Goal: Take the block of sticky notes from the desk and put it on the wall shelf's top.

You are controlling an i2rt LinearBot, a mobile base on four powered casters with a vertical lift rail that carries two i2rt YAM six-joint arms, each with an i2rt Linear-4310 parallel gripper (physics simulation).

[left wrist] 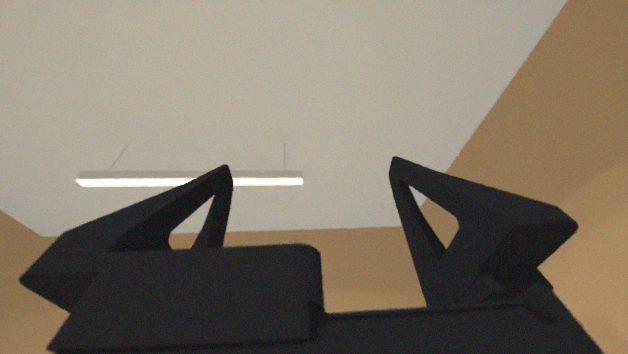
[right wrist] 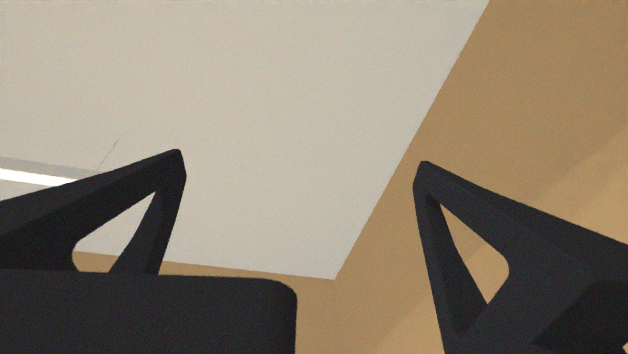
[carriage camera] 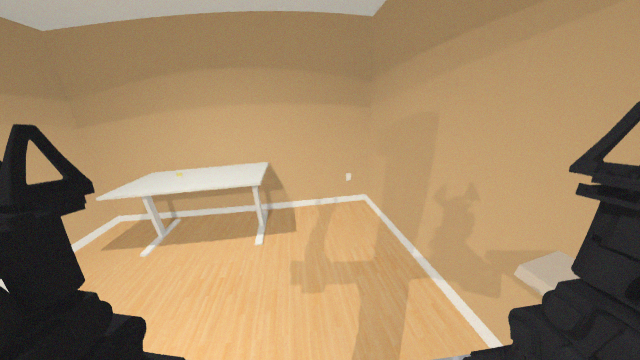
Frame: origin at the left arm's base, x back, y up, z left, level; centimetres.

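Where they show: left gripper, fingertip midpoint: [left wrist: 311, 169]; right gripper, fingertip midpoint: [right wrist: 301, 168].
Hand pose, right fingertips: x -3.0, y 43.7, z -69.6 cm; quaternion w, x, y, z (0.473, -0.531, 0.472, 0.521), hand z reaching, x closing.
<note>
After its pixels a point has its place.
The block of sticky notes [carriage camera: 179, 174] {x -158.1, y -9.8, z 124.4 cm} is a tiny yellow spot on top of the white desk [carriage camera: 225, 175] {x -155.3, y -12.1, z 67.0 cm}, which stands at the left of the carriage view, far off by the back wall. The wall shelf [carriage camera: 547, 267] {x -26.7, y -9.1, z -117.2 cm} is a pale slab on the right wall, low at the right of the carriage view, partly hidden behind my right arm. My left gripper [left wrist: 311, 169] {x -4.1, y 43.6, z -0.5 cm} is open and empty, pointing up toward the ceiling, far from the desk. My right gripper [right wrist: 301, 168] {x -3.0, y 43.7, z -69.6 cm} is open and empty too, raised, and the shelf lies below it in the carriage view.
The desk's white legs [carriage camera: 258, 215] stand on the wooden floor [carriage camera: 225, 300] {x -69.5, y -84.1, z 41.7 cm}. White skirting [carriage camera: 425, 265] {x -93.6, y -79.3, z -122.3 cm} runs along the walls, and a small white wall plate [carriage camera: 348, 176] {x -227.2, y -43.3, z -73.6 cm} is on the back wall. A ceiling lamp [left wrist: 267, 181] {x -91.5, y 123.6, z 26.0 cm} [right wrist: 35, 177] {x -89.5, y 123.6, z 34.1 cm} hangs overhead. Robot shadows fall on floor and right wall.
</note>
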